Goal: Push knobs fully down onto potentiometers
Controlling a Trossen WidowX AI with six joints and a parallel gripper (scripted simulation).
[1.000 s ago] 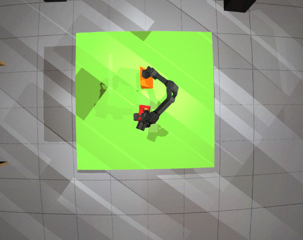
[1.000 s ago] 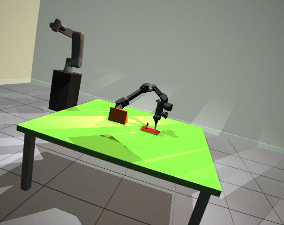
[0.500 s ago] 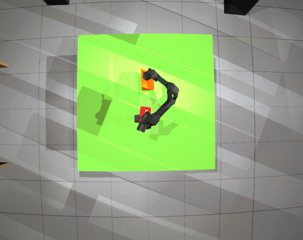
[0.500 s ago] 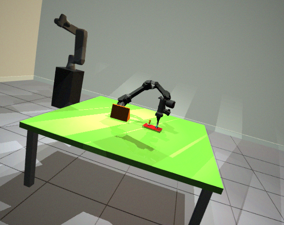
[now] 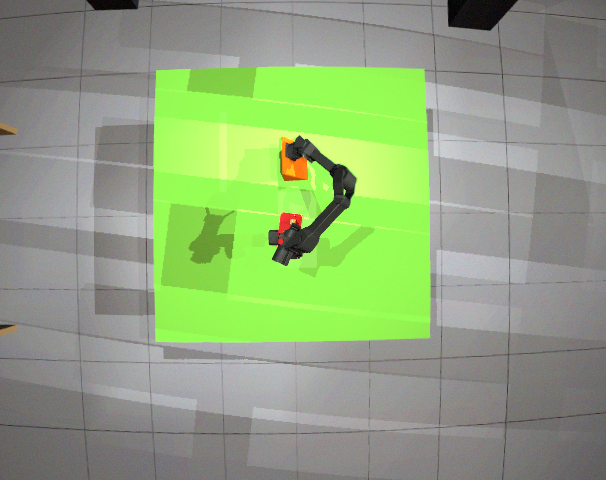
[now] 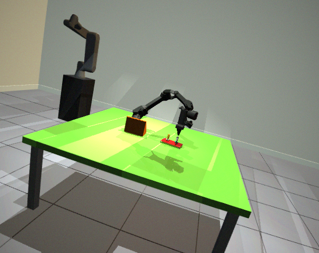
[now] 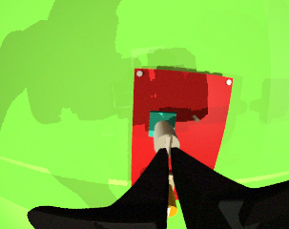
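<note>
Now: gripper tip 2 cm above the grey knob. Round my gripper tip: yellow-orange knob (7 cm behind, 3 cm below).
</note>
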